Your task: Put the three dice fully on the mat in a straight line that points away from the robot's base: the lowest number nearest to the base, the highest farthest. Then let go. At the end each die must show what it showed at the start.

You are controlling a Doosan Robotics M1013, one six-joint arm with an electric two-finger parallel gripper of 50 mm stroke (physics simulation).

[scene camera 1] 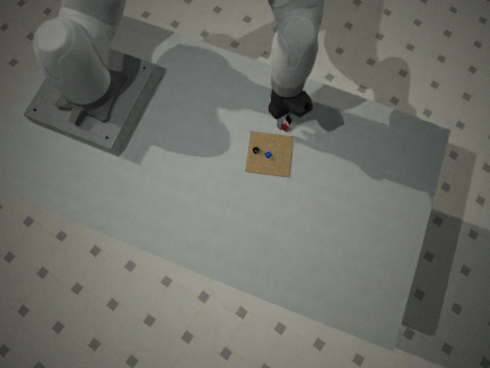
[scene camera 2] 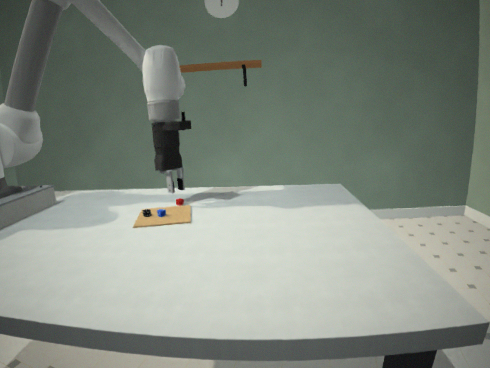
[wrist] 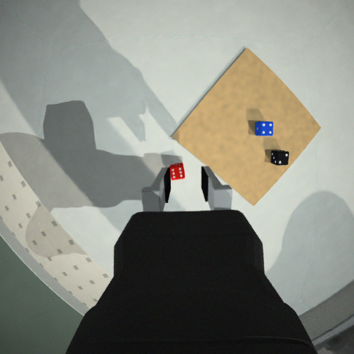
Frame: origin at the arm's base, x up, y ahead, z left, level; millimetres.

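Seen in the pictures: gripper, between the fingertips: (scene camera 1: 283, 124) (scene camera 2: 176, 191); arm's base, origin of its link: (scene camera 1: 92, 91).
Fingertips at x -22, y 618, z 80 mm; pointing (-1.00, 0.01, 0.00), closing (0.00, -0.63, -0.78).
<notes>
Offsets run from my fingertips to a thing's top centre. Level surfaces: height alone.
The tan mat @(dx -39, dy -18, dz -94 mm) (scene camera 1: 280, 166) (scene camera 2: 176, 219) (wrist: 220, 110) lies flat on the table. The black die @(dx -23, dy -62, dz -98 mm) (scene camera 1: 256, 150) (scene camera 2: 146, 213) (wrist: 280, 157) sits on its base-side part; its top number is hard to read. The blue die @(dx -23, dy -21, dz -101 mm) (scene camera 1: 268, 155) (scene camera 2: 161, 213) (wrist: 264, 128) is on the mat, apart from the black one and farther from the base, showing four. The red die @(dx -27, dy +5, dz +9 mm) (scene camera 1: 285, 127) (scene camera 2: 180, 202) (wrist: 177, 171) lies on the table just off the mat, showing six. My gripper (scene camera 1: 284, 122) (scene camera 2: 176, 188) (wrist: 185, 177) is open and empty above the red die, which appears nearer the left finger in the wrist view.
The robot's base plate (scene camera 1: 50, 105) stands on the table at the left in the first scene view. The pale table @(dx -43 mm) (scene camera 1: 320, 240) (scene camera 2: 260, 270) surrounds the mat. The arm casts shadows over the table beside the red die.
</notes>
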